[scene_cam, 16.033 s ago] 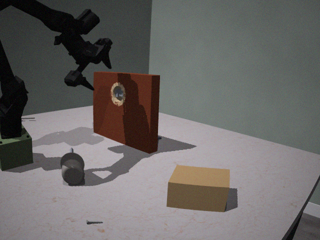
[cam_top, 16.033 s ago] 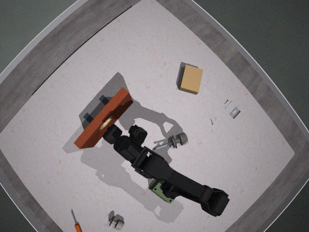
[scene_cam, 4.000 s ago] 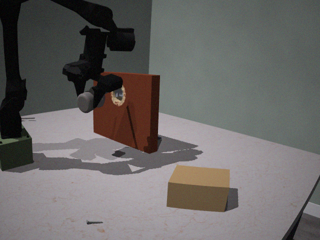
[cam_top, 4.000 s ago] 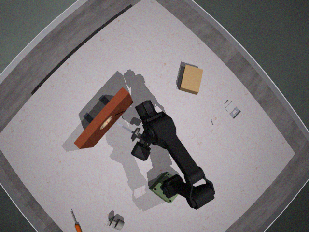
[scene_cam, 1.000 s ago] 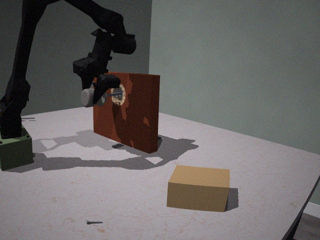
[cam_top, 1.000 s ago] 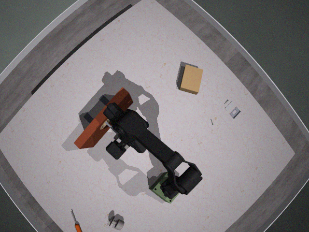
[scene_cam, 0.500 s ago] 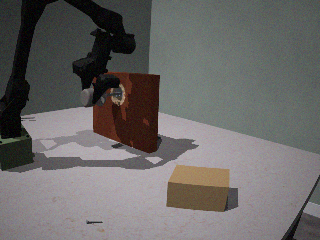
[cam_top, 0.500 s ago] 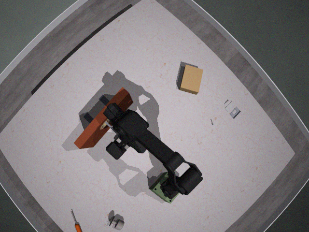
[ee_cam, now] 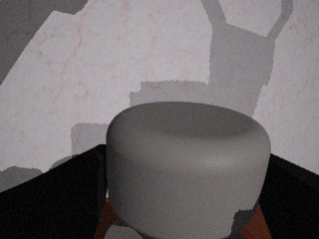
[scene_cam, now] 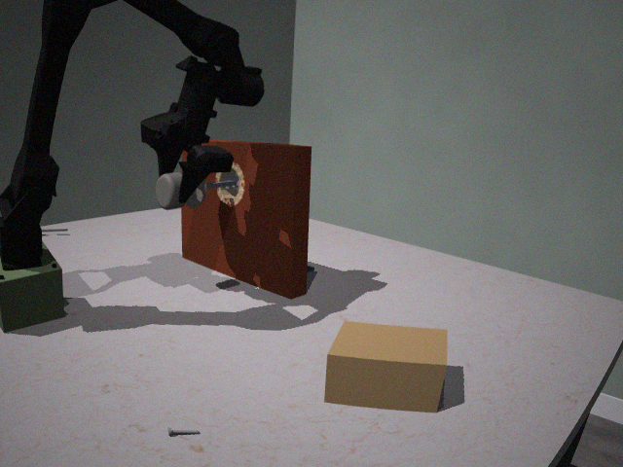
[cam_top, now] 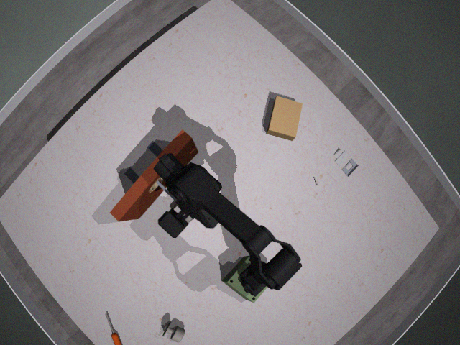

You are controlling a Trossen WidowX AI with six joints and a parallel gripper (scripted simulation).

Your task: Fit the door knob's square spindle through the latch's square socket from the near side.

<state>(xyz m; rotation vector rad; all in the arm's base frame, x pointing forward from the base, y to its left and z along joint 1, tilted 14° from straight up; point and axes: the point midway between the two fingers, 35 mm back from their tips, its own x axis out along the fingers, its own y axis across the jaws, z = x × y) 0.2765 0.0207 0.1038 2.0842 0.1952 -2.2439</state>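
My hand is 130 mm short of the grey latch socket, 30 mm to the right of it and 30 mm above it. Round my hand: orange screwdriver: 550 mm to the left, 180 mm below, 170 mm behind; then red-brown wooden door panel: 130 mm ahead, 50 mm below, 30 mm to the left; then tan box: 410 mm to the right, 160 mm below, 40 mm ahead.
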